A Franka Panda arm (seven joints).
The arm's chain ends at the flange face. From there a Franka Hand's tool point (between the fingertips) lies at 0.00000 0.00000 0.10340 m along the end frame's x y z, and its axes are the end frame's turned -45 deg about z.
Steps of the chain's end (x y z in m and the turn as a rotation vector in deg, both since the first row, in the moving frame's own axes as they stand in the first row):
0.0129, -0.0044, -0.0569, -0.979, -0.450, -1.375
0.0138, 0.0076, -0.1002, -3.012, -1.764, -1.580
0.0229, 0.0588, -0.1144, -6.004, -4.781, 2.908
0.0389, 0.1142, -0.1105, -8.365, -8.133, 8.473
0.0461, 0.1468, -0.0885, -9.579, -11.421, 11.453
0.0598, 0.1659, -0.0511, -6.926, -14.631, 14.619
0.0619, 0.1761, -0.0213, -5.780, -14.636, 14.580
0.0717, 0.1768, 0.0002, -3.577, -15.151, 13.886
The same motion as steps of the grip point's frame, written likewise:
0.0104, 0.0067, -0.0569, -0.374, -1.010, -1.375
-0.0017, 0.0168, -0.1004, -0.882, -3.377, -1.580
-0.0391, 0.0590, -0.1153, -0.865, -7.626, 2.908
-0.0741, 0.1070, -0.1126, -0.164, -11.666, 8.473
-0.0973, 0.1314, -0.0920, 1.302, -14.849, 11.453
-0.1006, 0.1465, -0.0552, 5.448, -15.243, 14.619
-0.1048, 0.1540, -0.0252, 6.262, -14.436, 14.580
-0.0959, 0.1584, -0.0036, 8.184, -13.243, 13.886

